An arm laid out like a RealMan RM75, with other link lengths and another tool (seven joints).
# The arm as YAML. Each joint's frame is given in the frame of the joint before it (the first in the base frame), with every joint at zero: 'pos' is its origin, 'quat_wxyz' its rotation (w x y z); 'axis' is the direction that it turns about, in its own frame. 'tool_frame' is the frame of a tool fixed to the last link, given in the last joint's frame.
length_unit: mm
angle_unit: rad
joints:
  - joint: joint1
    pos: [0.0, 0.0, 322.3]
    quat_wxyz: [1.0, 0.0, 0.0, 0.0]
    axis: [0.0, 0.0, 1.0]
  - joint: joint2
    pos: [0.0, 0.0, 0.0]
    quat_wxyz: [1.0, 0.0, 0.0, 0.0]
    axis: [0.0, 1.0, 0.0]
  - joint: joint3
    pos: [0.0, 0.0, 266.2]
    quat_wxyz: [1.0, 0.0, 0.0, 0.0]
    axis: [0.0, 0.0, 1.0]
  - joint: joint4
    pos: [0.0, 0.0, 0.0]
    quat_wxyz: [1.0, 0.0, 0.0, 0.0]
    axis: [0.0, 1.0, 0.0]
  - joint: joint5
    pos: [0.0, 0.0, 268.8]
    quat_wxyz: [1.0, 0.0, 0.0, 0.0]
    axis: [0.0, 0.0, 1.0]
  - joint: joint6
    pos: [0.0, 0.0, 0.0]
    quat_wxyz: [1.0, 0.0, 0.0, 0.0]
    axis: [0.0, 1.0, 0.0]
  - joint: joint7
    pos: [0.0, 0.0, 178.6]
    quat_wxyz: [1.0, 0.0, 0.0, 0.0]
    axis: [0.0, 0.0, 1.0]
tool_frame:
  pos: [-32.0, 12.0, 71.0]
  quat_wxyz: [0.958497, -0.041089, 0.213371, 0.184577]
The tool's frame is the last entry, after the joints.
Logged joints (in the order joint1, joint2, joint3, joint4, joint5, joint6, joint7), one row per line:
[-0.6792, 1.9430, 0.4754, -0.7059, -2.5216, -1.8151, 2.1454]
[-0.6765, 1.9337, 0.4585, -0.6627, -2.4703, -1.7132, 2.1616]
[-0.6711, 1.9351, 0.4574, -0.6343, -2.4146, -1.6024, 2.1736]
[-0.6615, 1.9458, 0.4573, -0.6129, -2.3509, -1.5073, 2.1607]
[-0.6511, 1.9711, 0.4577, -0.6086, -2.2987, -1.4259, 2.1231]
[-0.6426, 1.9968, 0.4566, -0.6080, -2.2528, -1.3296, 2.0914]
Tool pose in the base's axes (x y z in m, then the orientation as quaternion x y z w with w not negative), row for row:
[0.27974, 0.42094, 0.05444, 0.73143, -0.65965, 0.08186, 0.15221]
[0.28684, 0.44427, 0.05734, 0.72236, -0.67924, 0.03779, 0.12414]
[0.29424, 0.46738, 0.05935, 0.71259, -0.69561, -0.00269, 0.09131]
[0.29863, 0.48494, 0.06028, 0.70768, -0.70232, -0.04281, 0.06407]
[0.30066, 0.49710, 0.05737, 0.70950, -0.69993, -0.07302, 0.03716]
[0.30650, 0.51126, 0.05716, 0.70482, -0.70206, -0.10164, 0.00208]
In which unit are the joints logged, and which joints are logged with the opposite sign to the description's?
The joints are logged in radians. Opposite sign: joint1, joint3.
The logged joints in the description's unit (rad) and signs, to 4 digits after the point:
[0.6792, 1.9430, -0.4754, -0.7059, -2.5216, -1.8151, 2.1454]
[0.6765, 1.9337, -0.4585, -0.6627, -2.4703, -1.7132, 2.1616]
[0.6711, 1.9351, -0.4574, -0.6343, -2.4146, -1.6024, 2.1736]
[0.6615, 1.9458, -0.4573, -0.6129, -2.3509, -1.5073, 2.1607]
[0.6511, 1.9711, -0.4577, -0.6086, -2.2987, -1.4259, 2.1231]
[0.6426, 1.9968, -0.4566, -0.6080, -2.2528, -1.3296, 2.0914]

